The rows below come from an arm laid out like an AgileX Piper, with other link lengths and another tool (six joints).
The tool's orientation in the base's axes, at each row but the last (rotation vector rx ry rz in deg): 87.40 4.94 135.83; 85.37 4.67 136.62; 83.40 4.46 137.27; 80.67 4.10 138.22; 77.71 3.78 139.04
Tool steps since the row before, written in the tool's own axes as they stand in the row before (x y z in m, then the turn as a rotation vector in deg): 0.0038 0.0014 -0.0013 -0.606 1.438 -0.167; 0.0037 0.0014 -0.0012 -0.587 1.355 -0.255; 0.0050 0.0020 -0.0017 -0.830 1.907 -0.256; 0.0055 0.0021 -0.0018 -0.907 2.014 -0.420; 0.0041 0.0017 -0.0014 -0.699 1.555 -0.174
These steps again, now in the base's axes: -0.0029 0.0000 0.0031 -0.255 -1.522 -0.285; -0.0029 -0.0001 0.0030 -0.321 -1.427 -0.326; -0.0041 -0.0001 0.0039 -0.360 -2.022 -0.414; -0.0046 0.0000 0.0041 -0.494 -2.126 -0.538; -0.0036 0.0000 0.0030 -0.257 -1.661 -0.334
